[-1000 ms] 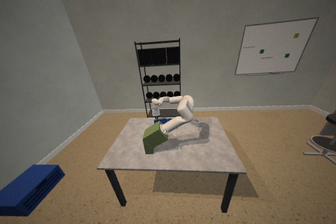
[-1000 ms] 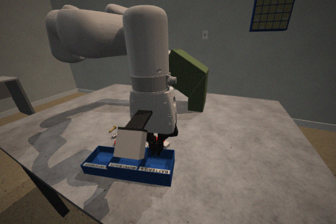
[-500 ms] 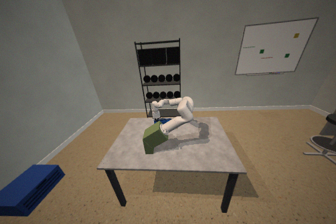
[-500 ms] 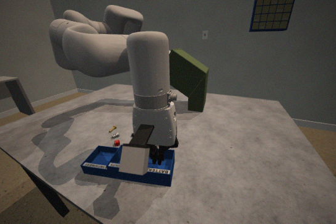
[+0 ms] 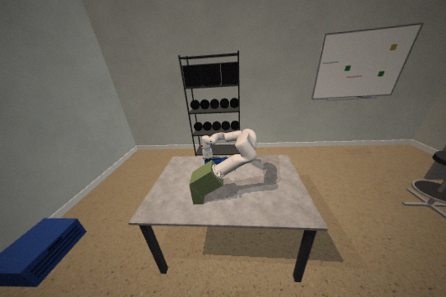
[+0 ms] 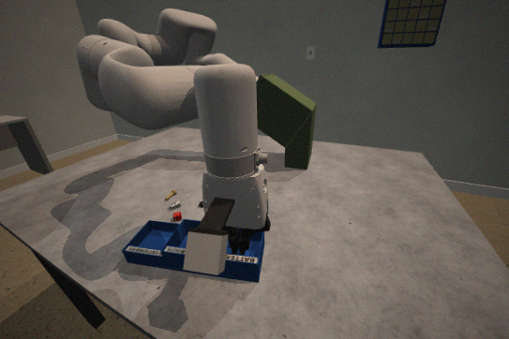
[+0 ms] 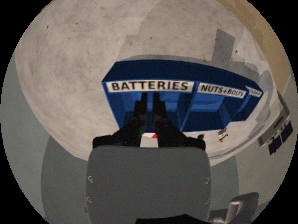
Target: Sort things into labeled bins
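The small silver piece is 23 cm to the right of my hand, 8 cm behind it and 3 cm below it. From my hand the other things lie so: blue bin: 8 cm to the right, 2 cm ahead, 1 cm below; white domino: 10 cm to the right, 7 cm behind, 3 cm below; red-and-white eraser: 10 cm behind, 3 cm to the right, 3 cm below.
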